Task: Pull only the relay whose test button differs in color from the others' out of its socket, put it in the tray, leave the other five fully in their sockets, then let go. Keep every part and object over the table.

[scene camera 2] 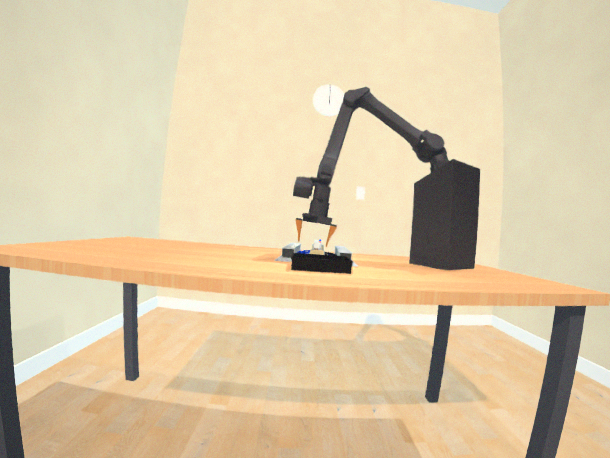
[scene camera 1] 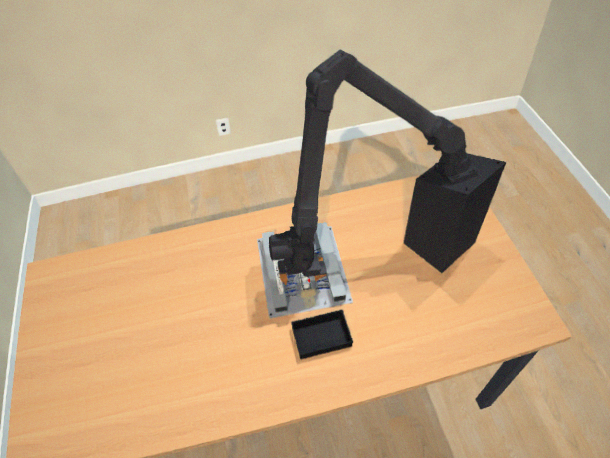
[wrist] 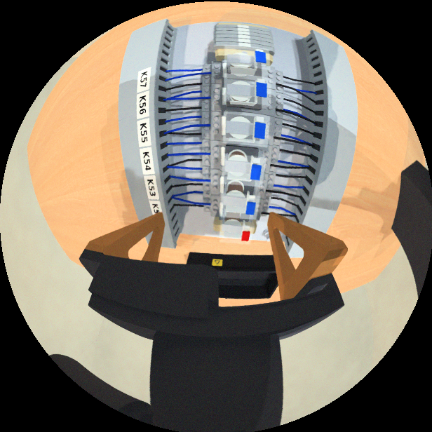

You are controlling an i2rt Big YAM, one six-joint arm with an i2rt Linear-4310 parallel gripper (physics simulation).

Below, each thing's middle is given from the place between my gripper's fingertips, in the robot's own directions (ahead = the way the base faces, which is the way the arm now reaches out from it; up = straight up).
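Grey panel [scene camera 1: 295, 304]: 30 mm behind my hand, 60 mm below it, 80 mm to the right of it.
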